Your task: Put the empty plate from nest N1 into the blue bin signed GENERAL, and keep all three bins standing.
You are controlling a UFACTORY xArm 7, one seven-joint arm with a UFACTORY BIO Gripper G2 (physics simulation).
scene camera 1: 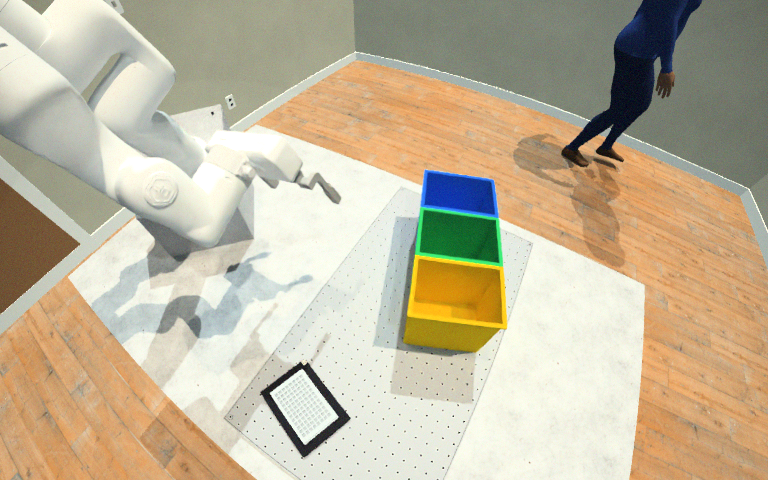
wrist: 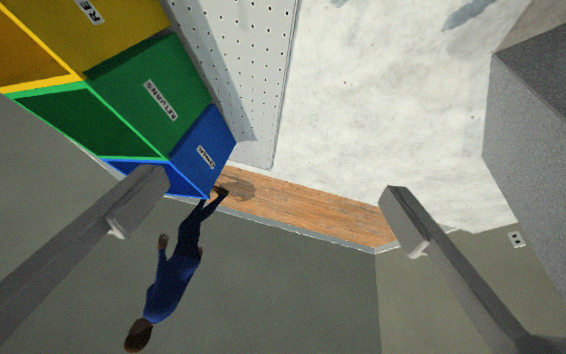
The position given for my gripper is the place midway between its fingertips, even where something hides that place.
I see my gripper [scene camera 1: 304,192], a gridded plate [scene camera 1: 304,407] and a black nest [scene camera 1: 332,428].
My gripper also shows in the wrist view [wrist: 277,184]. The wrist view does not show the gridded plate: it is out of frame.
